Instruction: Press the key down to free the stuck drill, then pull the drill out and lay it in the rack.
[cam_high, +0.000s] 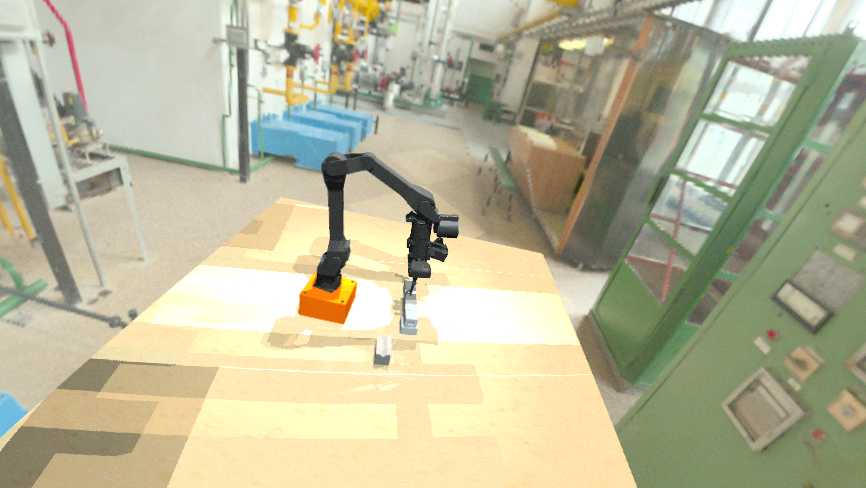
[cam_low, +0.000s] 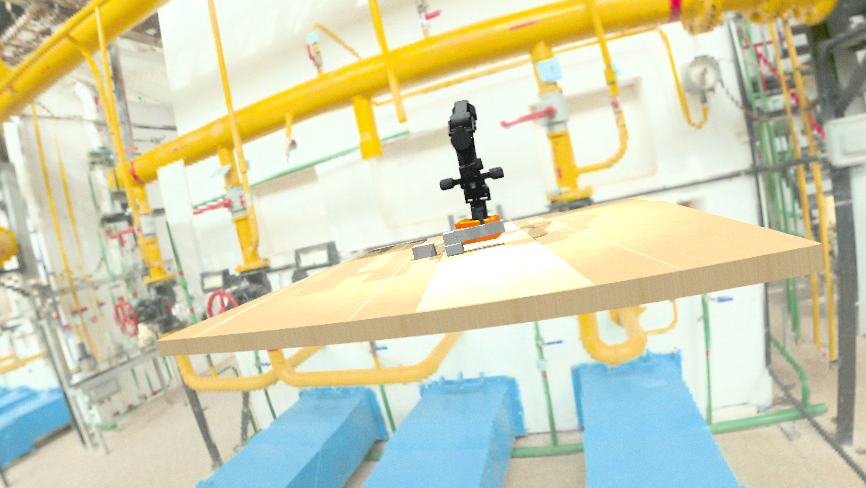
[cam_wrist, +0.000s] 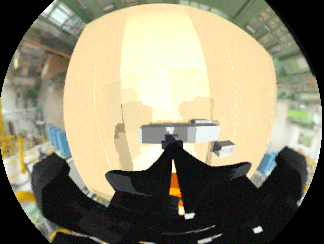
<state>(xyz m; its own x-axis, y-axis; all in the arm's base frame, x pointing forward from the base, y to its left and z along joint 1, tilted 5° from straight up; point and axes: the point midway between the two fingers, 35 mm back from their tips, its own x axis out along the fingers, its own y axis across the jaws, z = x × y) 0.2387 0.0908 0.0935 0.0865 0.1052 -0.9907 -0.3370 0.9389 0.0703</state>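
My gripper tip is 10 mm short of the pale drill, 50 mm to the left of it and 70 mm above it. From my gripper tip the other things lie so: grey rack: 10 mm behind, 210 mm to the right, 100 mm below.
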